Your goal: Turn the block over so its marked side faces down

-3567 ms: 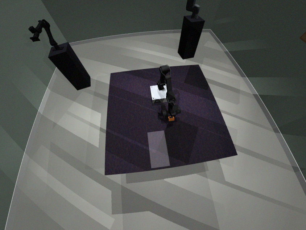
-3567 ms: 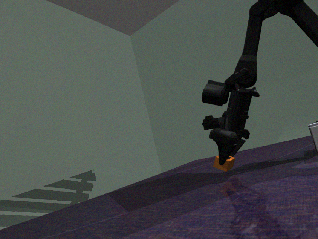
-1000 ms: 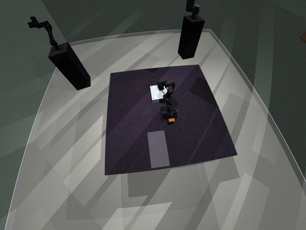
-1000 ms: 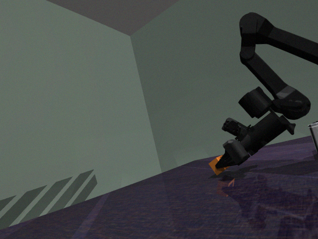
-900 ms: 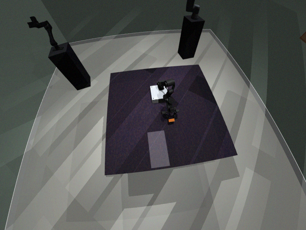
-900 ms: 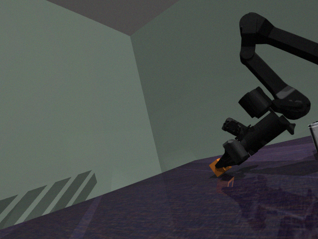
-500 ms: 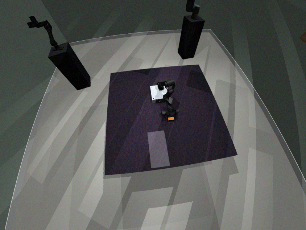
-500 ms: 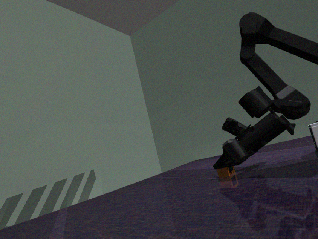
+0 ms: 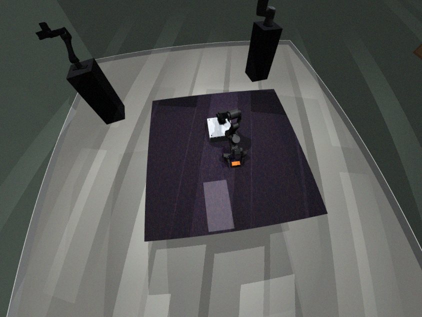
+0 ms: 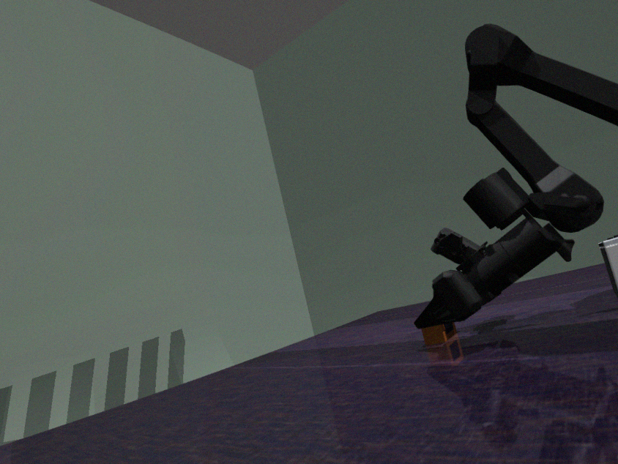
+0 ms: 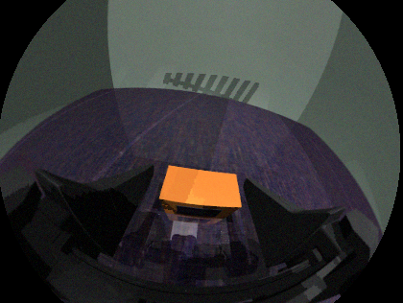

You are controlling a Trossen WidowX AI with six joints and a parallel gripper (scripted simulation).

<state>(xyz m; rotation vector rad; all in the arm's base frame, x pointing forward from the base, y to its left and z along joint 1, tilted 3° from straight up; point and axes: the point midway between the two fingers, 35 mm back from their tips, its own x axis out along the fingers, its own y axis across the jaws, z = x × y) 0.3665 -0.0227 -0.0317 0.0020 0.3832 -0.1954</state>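
Right now the block is 20 mm behind my gripper tip and 10 mm below it.
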